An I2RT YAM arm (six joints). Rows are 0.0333 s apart.
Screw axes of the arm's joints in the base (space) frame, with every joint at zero. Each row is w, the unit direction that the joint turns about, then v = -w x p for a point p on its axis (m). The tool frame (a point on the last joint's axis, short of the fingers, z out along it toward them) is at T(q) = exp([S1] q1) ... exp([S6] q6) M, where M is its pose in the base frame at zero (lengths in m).
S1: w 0 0 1 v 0 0 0
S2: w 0 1 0 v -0.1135 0 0.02
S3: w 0 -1 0 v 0.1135 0 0.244
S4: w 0 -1 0 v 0.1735 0 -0.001
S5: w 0 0 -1 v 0 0.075 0
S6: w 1 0 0 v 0 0.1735 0
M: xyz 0.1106 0 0.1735 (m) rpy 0 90 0 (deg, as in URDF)
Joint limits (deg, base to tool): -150..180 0..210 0..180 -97..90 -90..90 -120..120
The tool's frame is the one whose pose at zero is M.
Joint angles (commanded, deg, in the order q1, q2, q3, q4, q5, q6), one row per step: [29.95 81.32 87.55 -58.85 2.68 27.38]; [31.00 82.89 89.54 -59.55 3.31 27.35]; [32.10 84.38 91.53 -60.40 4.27 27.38]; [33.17 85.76 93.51 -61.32 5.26 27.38]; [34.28 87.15 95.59 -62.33 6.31 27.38]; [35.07 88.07 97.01 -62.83 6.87 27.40]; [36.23 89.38 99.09 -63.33 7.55 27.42]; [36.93 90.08 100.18 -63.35 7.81 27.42]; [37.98 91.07 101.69 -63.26 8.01 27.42]
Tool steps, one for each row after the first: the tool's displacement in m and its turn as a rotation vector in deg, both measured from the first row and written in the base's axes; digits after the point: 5 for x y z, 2 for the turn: [0.00281 0.00730 0.00242 -0.59 -0.02 0.69]; [0.00490 0.01447 0.00487 -1.41 -0.11 1.19]; [0.00637 0.02129 0.00756 -2.26 -0.27 1.67]; [0.00746 0.02829 0.01046 -3.14 -0.47 2.16]; [0.00807 0.03343 0.01271 -3.50 -0.73 2.60]; [0.00886 0.04122 0.01631 -3.79 -1.28 3.32]; [0.00919 0.04606 0.01833 -3.74 -1.72 3.85]; [0.00939 0.05341 0.02109 -3.50 -2.34 4.76]
